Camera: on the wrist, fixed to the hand. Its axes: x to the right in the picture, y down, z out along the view.
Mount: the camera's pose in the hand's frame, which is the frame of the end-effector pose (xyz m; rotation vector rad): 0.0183 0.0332 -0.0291 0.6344 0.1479 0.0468
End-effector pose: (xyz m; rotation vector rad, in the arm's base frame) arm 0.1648 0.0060 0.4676 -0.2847 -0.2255 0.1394
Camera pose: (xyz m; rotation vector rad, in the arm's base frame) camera 0.1860 0.0330 0.4343 0.3305 -0.0202 0.2271
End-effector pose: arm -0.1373 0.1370 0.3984 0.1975 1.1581 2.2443
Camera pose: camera -0.1780 0.1127 0.4042 0.3126 1.9374 1.8829
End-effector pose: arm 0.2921 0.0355 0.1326 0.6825 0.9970 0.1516
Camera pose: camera 0.2846 0.0825 0.1287 1.2875 1.1807 -0.0828
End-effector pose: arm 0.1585 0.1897 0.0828 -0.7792 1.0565 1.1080
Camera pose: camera 0.1204 0.1788 0.0561 -0.3288 1.4556 0.6902
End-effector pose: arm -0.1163 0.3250 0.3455 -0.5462 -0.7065 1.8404
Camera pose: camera -0.1257 0.3390 0.3008 -0.2727 0.0074 1.9136
